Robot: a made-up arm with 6 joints. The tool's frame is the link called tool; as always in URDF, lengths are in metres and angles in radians. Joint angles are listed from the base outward. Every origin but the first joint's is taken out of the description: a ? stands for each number. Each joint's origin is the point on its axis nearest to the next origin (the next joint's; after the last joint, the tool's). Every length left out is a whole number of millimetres.
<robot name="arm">
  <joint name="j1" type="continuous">
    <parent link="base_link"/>
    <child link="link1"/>
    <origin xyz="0 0 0.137"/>
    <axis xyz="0 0 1"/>
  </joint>
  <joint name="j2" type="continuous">
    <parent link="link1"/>
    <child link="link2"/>
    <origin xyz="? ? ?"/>
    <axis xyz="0 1 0"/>
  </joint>
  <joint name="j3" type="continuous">
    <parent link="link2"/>
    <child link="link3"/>
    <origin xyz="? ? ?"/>
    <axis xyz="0 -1 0"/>
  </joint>
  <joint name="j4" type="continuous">
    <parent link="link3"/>
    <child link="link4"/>
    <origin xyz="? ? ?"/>
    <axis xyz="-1 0 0"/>
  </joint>
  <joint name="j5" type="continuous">
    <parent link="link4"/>
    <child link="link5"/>
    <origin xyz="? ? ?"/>
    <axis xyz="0 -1 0"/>
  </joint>
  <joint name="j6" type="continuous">
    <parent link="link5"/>
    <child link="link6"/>
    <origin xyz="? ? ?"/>
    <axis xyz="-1 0 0"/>
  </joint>
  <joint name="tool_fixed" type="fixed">
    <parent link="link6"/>
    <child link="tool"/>
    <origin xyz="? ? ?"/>
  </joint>
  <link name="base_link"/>
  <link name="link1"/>
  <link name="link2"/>
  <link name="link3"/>
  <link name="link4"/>
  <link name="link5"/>
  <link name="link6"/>
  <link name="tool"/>
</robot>
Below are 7 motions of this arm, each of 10 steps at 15 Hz.
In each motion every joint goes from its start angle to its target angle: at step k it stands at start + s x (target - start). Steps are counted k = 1, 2, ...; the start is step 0. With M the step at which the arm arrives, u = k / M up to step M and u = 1 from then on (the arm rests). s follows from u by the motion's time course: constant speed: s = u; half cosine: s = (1 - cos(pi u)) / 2; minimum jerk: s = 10 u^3 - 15 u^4 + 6 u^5.
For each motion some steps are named. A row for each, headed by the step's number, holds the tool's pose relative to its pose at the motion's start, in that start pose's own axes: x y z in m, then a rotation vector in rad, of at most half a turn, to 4 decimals.
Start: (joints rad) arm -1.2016 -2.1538 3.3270 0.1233 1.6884 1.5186
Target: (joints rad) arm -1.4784 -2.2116 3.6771 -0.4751 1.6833 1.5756
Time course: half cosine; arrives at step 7
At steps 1, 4, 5, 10:
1: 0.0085 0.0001 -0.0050 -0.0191 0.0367 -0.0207
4: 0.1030 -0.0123 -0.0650 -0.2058 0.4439 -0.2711
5: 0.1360 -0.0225 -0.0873 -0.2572 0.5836 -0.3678
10: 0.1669 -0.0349 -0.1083 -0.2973 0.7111 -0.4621

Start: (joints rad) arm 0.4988 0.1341 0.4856 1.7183 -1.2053 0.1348
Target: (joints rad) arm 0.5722 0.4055 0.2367 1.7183 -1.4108 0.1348
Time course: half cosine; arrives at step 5
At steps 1, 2, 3, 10:
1: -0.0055 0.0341 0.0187 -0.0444 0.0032 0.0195
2: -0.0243 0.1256 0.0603 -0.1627 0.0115 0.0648
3: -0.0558 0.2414 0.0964 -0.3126 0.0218 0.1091
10: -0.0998 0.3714 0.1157 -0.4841 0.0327 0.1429

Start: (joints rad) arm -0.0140 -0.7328 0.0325 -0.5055 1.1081 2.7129
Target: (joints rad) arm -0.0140 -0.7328 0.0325 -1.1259 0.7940 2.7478
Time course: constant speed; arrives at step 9
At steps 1, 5, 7, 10:
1: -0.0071 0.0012 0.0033 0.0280 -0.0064 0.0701
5: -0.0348 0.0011 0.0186 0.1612 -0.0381 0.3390
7: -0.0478 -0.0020 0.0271 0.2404 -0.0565 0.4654
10: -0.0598 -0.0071 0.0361 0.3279 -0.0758 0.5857

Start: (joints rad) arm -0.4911 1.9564 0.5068 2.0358 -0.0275 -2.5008
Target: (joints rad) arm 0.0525 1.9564 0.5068 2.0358 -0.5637 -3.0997
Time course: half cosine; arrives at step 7
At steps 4, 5, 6, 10:
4: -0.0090 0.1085 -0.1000 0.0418 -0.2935 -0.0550
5: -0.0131 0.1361 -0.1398 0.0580 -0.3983 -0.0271
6: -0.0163 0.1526 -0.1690 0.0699 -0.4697 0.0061
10: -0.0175 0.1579 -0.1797 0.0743 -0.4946 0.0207

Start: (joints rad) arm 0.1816 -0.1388 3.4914 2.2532 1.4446 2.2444
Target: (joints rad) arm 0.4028 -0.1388 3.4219 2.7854 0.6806 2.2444
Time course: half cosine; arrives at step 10
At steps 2, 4, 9, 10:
2: -0.0005 -0.0061 0.0108 0.0071 -0.1006 0.0256
4: -0.0030 -0.0238 0.0400 0.0068 -0.3627 0.0875
9: -0.0190 -0.0804 0.1181 -0.1207 -0.9940 0.2035
10: -0.0200 -0.0829 0.1211 -0.1295 -1.0171 0.2067

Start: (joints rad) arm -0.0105 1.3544 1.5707 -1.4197 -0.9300 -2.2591
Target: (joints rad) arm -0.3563 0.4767 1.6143 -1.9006 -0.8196 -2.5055
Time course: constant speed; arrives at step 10
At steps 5, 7, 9, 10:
5: -0.1772 -0.2150 -0.3577 -0.1368 0.4515 -0.1127
7: -0.2595 -0.3435 -0.4562 -0.2122 0.5901 -0.1946
9: -0.3381 -0.4915 -0.5224 -0.2980 0.6977 -0.2937
10: -0.3739 -0.5713 -0.5425 -0.3442 0.7385 -0.3485

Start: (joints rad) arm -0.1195 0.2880 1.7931 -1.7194 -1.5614 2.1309
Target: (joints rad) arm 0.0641 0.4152 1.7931 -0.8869 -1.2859 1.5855
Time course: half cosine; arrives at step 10
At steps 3, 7, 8, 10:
3: -0.0135 0.0170 -0.0181 0.1335 0.1449 0.0166
7: -0.0393 0.0608 -0.0584 0.4571 0.5585 0.0086
8: -0.0418 0.0680 -0.0643 0.5061 0.6355 -0.0016
10: -0.0432 0.0738 -0.0689 0.5447 0.7015 -0.0125

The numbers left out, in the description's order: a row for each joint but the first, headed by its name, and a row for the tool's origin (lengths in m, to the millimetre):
j2: 0 0 0
j3: 0 0 0.28
j4: 0.681 0 0
j5: 0 -0.115 0
j6: 0 0 0
tool: 0 0 0

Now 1 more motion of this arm.
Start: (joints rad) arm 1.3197 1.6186 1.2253 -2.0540 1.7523 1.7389
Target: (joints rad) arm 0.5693 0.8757 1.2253 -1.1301 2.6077 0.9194
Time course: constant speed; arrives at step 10
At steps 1, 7, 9, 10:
1: 0.0369 -0.0101 0.0937 0.1912 -0.0277 -0.1224
7: 0.3279 -0.2849 0.5729 1.3259 -0.3548 -1.0294
9: 0.4162 -0.4528 0.6770 1.6545 -0.5658 -1.3969
10: 0.4516 -0.5473 0.7156 1.7976 -0.7000 -1.5920

